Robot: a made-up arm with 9 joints.
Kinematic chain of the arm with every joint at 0, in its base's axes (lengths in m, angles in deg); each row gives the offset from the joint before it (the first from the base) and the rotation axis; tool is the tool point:
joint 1: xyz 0 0 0.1 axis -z
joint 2: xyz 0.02 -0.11 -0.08 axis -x
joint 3: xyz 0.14 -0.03 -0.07 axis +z
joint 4: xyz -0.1 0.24 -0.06 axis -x
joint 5: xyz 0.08 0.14 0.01 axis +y
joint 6: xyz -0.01 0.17 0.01 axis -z
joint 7: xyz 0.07 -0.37 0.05 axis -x
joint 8: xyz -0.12 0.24 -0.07 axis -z
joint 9: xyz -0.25 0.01 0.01 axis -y
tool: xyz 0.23 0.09 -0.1
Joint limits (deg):
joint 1: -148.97..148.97
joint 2: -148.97..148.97
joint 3: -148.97..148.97
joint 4: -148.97..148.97
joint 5: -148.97..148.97
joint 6: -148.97..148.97
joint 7: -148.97..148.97
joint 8: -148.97..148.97
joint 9: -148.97..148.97
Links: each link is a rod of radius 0.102 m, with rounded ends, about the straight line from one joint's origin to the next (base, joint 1, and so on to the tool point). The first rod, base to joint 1, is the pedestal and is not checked.
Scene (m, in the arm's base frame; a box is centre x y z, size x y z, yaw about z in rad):
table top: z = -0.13
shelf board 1: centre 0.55 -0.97 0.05 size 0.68 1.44 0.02 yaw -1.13
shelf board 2: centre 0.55 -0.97 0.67 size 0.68 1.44 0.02 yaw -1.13
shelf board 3: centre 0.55 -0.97 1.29 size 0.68 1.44 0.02 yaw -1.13
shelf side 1: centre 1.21 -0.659 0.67 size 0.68 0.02 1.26 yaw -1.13
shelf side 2: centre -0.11 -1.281 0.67 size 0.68 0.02 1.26 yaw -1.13
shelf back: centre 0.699 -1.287 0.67 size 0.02 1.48 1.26 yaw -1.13
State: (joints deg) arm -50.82 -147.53 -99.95 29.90 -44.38 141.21 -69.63 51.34 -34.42
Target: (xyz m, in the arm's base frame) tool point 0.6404 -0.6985 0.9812
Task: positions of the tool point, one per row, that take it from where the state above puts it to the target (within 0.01 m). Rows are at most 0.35 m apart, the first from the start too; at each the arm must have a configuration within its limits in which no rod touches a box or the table.
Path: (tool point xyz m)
1: 0.7741 0.4400 0.3043
2: 0.7974 0.2668 0.5373
3: 0.6850 0.0791 0.7612
4: 0.7530 -0.1588 0.8488
5: 0.7427 -0.4270 0.9237
6: 0.6404 -0.6984 0.9812

